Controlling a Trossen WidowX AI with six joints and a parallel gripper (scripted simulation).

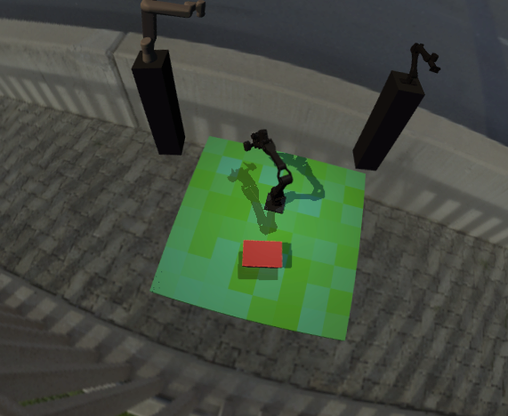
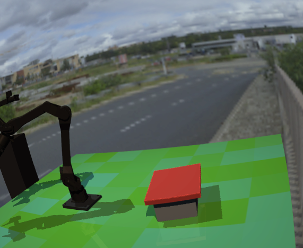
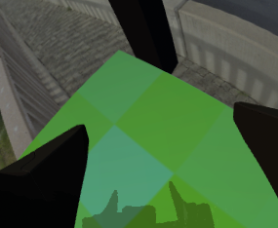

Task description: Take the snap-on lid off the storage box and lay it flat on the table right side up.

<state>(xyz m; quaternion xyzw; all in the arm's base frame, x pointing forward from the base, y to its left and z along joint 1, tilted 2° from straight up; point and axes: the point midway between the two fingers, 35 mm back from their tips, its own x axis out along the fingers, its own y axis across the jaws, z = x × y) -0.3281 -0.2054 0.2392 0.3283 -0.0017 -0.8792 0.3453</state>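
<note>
Now: gripper tip 76 cm short of the red lid, 15 cm above it and 13 cm to the right of it. Also, from my gripper tip: grey storage box: 76 cm ahead, 20 cm below, 13 cm to the left.
</note>
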